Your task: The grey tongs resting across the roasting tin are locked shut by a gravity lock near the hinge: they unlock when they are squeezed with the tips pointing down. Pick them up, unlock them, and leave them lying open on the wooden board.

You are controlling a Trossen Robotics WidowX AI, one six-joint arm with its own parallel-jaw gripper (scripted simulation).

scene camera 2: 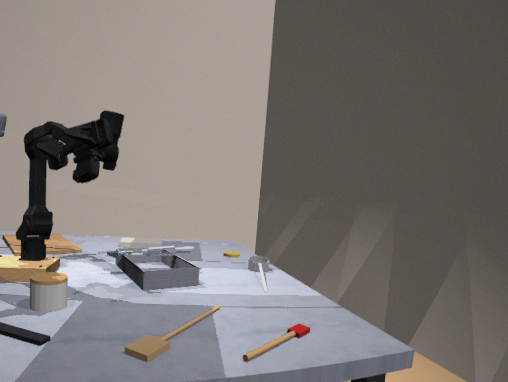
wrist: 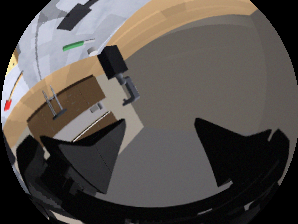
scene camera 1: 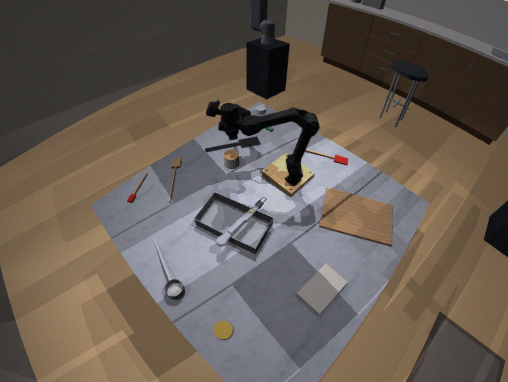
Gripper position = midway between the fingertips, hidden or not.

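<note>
My gripper [scene camera 2: 49,139] is open and holds nothing, and the wrist view shows my gripper [wrist: 161,122] too. I see a lidded canister [scene camera 2: 48,290], which is out of frame in the wrist view, and a white slab [scene camera 1: 326,283], which is out of frame in the wrist view as well. There is a wooden board [scene camera 1: 349,214], and I can also see the wooden board [scene camera 2: 57,244] from another view. A roasting tin [scene camera 2: 148,272] is here too, and I see the same roasting tin [scene camera 1: 219,213] again.
</note>
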